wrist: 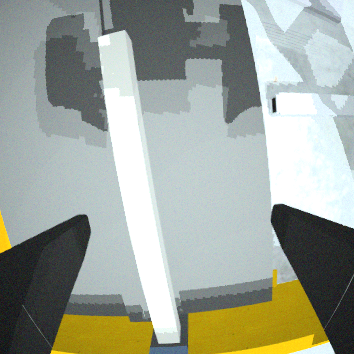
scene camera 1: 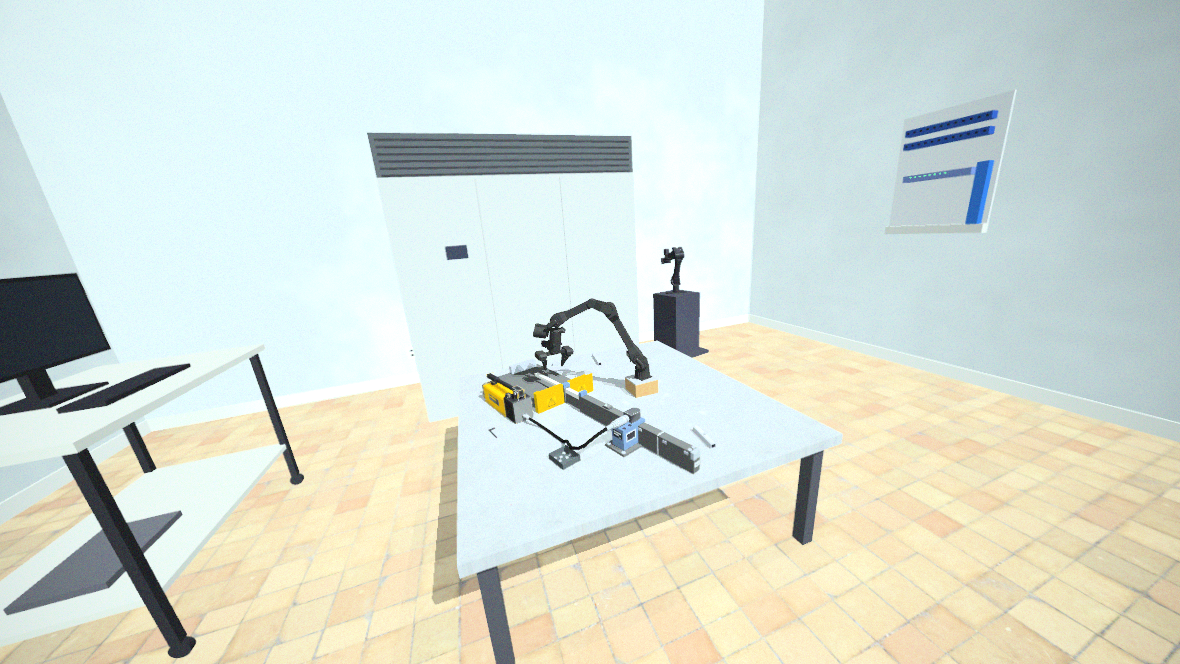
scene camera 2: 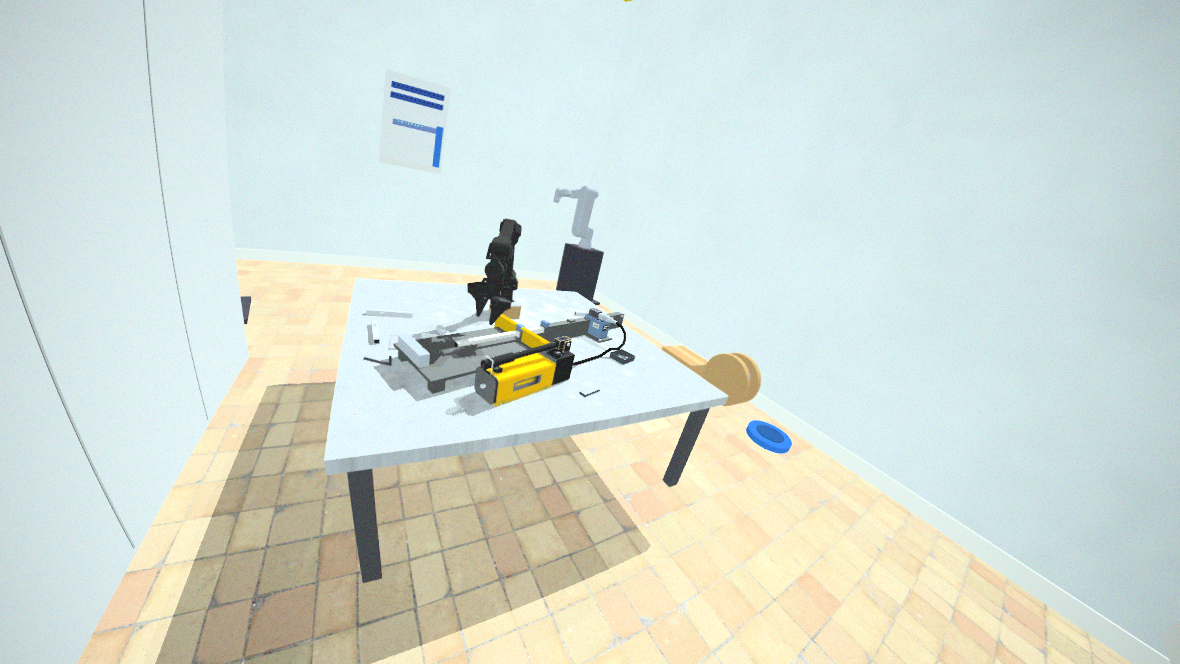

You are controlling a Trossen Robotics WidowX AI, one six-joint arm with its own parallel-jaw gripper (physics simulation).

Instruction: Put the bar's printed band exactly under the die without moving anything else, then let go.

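Seen in the pictures: gripper, between the fingertips: (wrist: 180, 219) (scene camera 1: 553, 368) (scene camera 2: 483, 320); arm's base, origin of its link: (scene camera 1: 643, 377).
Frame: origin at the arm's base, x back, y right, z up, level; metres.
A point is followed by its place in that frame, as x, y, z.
A long white bar (wrist: 134, 190) @(-0.368, 0.284, 0.002) (scene camera 2: 486, 339) @(-0.378, 0.286, -0.003) (scene camera 1: 547, 379) @(-0.374, 0.279, 0.001) lies lengthwise over the grey platform (wrist: 215, 190) @(-0.309, 0.279, -0.018). Its near end in the wrist view is in the gap between two yellow plates (wrist: 100, 331) @(-0.423, 0.122, -0.017) (scene camera 1: 547, 398) @(-0.450, 0.114, -0.013), by a blue piece (wrist: 168, 350) @(-0.347, 0.140, 0.012). I cannot make out a printed band on it. My gripper (scene camera 1: 553, 361) @(-0.335, 0.281, 0.049) (scene camera 2: 488, 317) @(-0.335, 0.281, 0.049) (wrist: 180, 219) @(-0.335, 0.281, 0.049) is open and empty above the platform, with the bar below and between its fingertips in the wrist view. A blue press-like unit (scene camera 1: 625, 437) @(-0.362, -0.345, -0.011) (scene camera 2: 599, 327) @(-0.365, -0.284, -0.009) stands at the grey rail; the die cannot be told apart on it.
The grey rail (scene camera 1: 672, 450) @(-0.276, -0.485, -0.022) runs from the yellow plates past the blue unit. A yellow machine (scene camera 1: 495, 400) @(-0.643, 0.262, -0.020) (scene camera 2: 528, 382) @(-0.645, 0.279, -0.022) stands beside the platform. A black cable joins it to a small control box (scene camera 1: 564, 456) @(-0.552, -0.240, -0.066) (scene camera 2: 622, 356) @(-0.544, -0.271, -0.067). Loose small pieces (scene camera 1: 703, 436) (wrist: 297, 103) lie on the table.
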